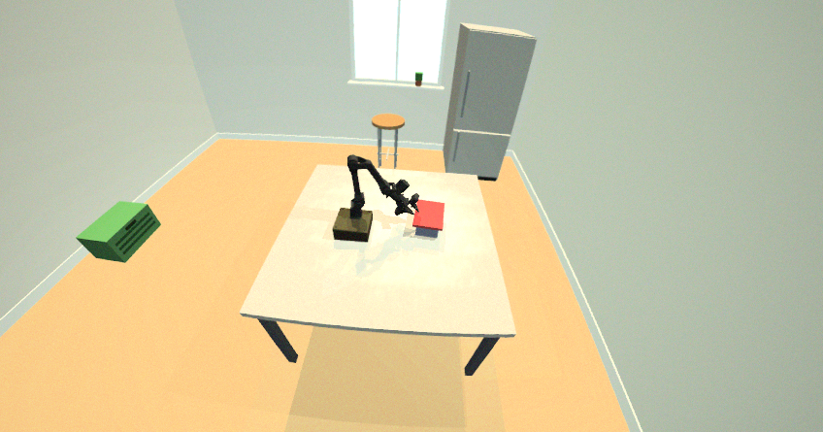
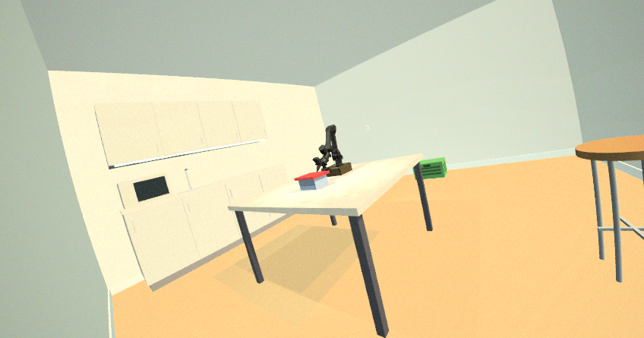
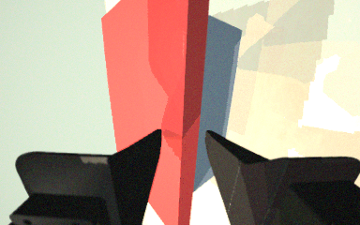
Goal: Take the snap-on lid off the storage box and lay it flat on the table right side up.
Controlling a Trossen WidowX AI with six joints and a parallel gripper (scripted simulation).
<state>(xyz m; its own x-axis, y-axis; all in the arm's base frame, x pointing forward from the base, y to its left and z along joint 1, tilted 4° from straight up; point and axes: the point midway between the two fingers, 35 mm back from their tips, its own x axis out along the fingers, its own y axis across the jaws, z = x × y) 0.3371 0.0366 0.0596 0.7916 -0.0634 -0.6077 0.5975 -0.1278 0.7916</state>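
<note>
The red lid is 80 mm ahead of my gripper tip, 10 mm to the right of it and 10 mm above it. The rest, counted from my gripper tip: storage box 80 mm ahead, 40 mm below, 10 mm to the right.
</note>
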